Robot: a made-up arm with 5 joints.
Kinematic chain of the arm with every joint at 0, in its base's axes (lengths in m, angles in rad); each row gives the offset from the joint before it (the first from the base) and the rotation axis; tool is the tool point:
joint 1: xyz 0 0 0.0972 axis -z
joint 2: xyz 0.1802 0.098 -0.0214 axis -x
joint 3: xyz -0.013 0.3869 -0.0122 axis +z
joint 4: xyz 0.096 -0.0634 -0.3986 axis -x
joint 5: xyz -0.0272 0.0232 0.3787 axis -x
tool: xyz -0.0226 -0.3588 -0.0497
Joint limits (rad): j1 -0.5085..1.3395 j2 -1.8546..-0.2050 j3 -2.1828..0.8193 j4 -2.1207..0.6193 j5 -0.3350..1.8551
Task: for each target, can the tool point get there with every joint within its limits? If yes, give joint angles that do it. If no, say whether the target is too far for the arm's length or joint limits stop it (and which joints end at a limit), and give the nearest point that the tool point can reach.
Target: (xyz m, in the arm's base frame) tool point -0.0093 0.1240 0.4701
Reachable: yes | joints 0.5255 -0.9144 -1.4648 0.0923 0.8981
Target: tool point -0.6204 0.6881 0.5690
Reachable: yes | joints -0.1416 -1.7293 -1.6300 -1.7979 1.1080
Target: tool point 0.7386 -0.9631 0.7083
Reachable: no: joint limits stop it (at a limit: joint 1, joint 4, joint 5) | nearest point 0.5128 -0.4661 0.5410 | short by 0.571 m
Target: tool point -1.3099 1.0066 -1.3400
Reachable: no: too far | nearest point -0.7648 0.6667 -0.6606 | short by 0.935 m
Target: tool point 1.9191 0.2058 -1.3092
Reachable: no: too far | nearest point 0.9588 0.1028 -0.5693 | short by 1.217 m
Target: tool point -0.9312 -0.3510 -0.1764
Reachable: no: joint limits stop it (at a limit: joint 1, joint 2) | nearest point -0.6562 -0.0350 -0.2036 | short by 0.420 m
